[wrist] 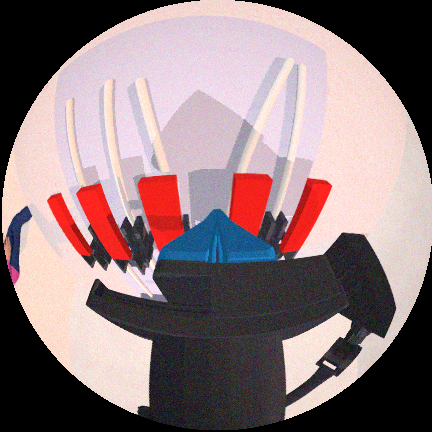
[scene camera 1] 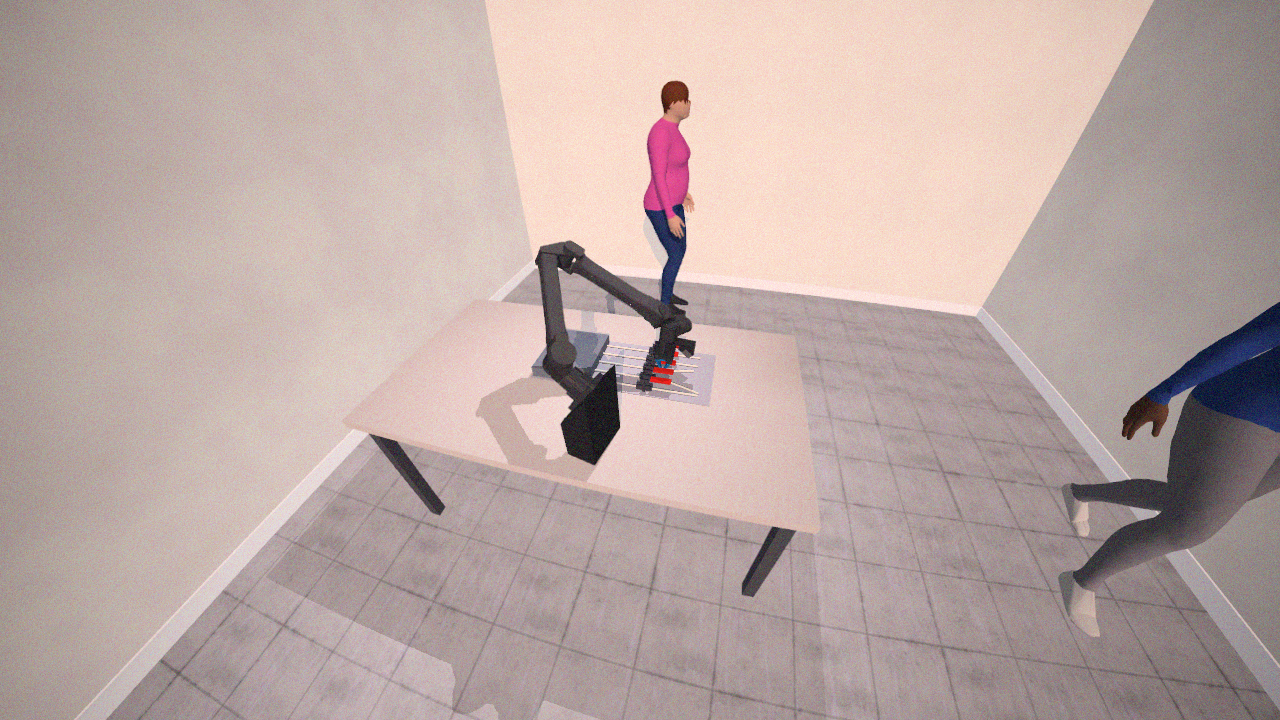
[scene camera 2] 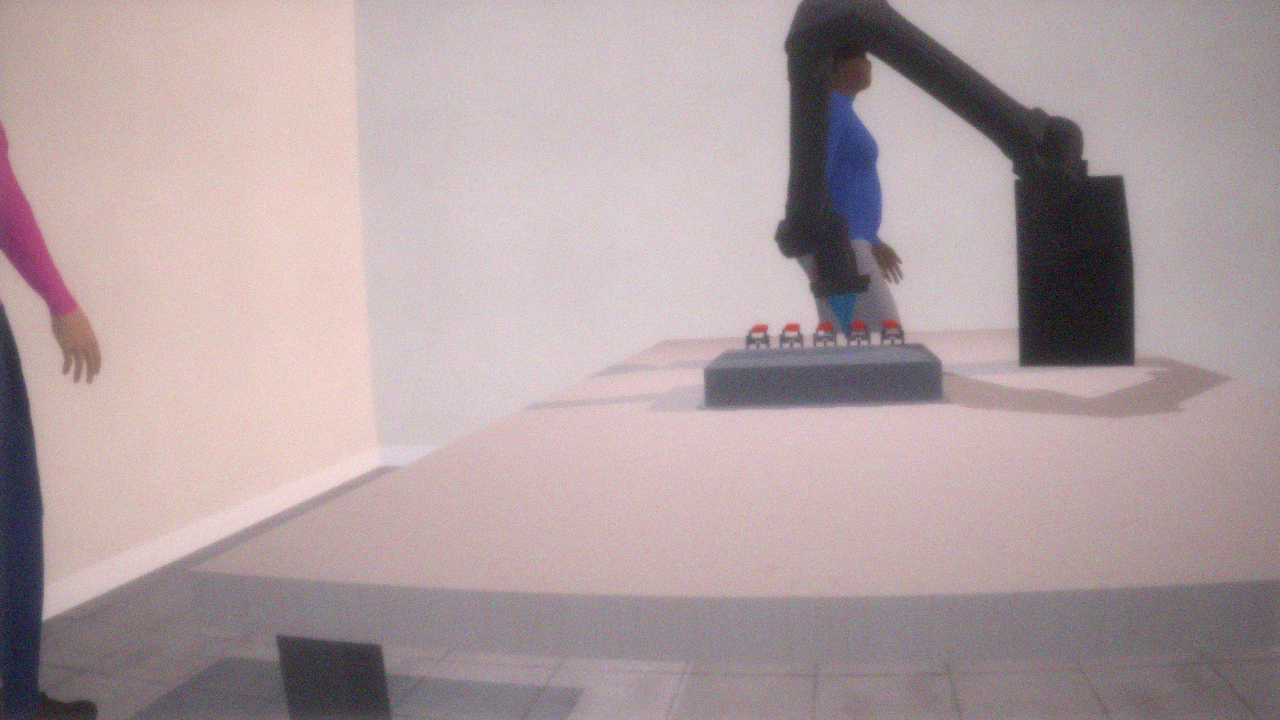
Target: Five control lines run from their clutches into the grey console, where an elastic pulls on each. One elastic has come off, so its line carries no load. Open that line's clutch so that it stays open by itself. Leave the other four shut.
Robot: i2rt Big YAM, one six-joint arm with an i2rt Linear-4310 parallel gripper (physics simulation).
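Seen in the pictures: gripper, between the fingertips: (wrist: 216,215) (scene camera 1: 661,371); arm's base, origin of its link: (wrist: 370,312) (scene camera 1: 587,393) (scene camera 2: 1068,220).
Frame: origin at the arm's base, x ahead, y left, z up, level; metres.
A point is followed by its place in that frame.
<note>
Five clutches with red levers stand in a row: in the wrist view the far left lever (wrist: 70,225) @(z -0.156, x 0.479, y -0.171 m), second lever (wrist: 104,217) @(z -0.155, x 0.426, y -0.180 m), middle lever (wrist: 160,205) @(z -0.155, x 0.380, y -0.188 m), fourth lever (wrist: 251,200) @(z -0.155, x 0.325, y -0.189 m) and far right lever (wrist: 307,215) @(z -0.155, x 0.273, y -0.175 m). All five levers look flat, at a similar height in scene camera 2. Pale control lines run through them; the fourth line (wrist: 270,100) @(z -0.203, x 0.302, y -0.254 m) slants toward the fifth line (wrist: 300,110) @(z -0.203, x 0.271, y -0.253 m). The grey console (scene camera 1: 590,344) @(z -0.167, x 0.433, y 0.168 m) (scene camera 2: 823,383) @(z -0.188, x 0.378, y 0.349 m) lies behind the clutches. My gripper (scene camera 1: 662,363) @(z -0.180, x 0.342, y -0.157 m) (scene camera 2: 846,333) @(z -0.180, x 0.342, y -0.157 m) (wrist: 216,215) @(z -0.180, x 0.342, y -0.157 m) is shut and empty, its blue tips between the middle and fourth levers. The elastics are not discernible.
The clutches stand on a pale lilac plate (scene camera 1: 703,390) @(z -0.205, x 0.281, y -0.308 m) (wrist: 200,40) on the table (scene camera 1: 733,465) @(z -0.214, x -0.003, y -0.453 m) (scene camera 2: 716,501) @(z -0.214, x 0.449, y 0.780 m). The arm's black base block (scene camera 1: 592,425) @(z -0.043, x -0.079, y -0.038 m) (scene camera 2: 1074,268) @(z -0.071, x 0.006, y 0.049 m) stands beside the console. A person in pink (scene camera 1: 668,170) and a person in blue (scene camera 1: 1244,358) (scene camera 2: 854,170) stand beyond the table.
</note>
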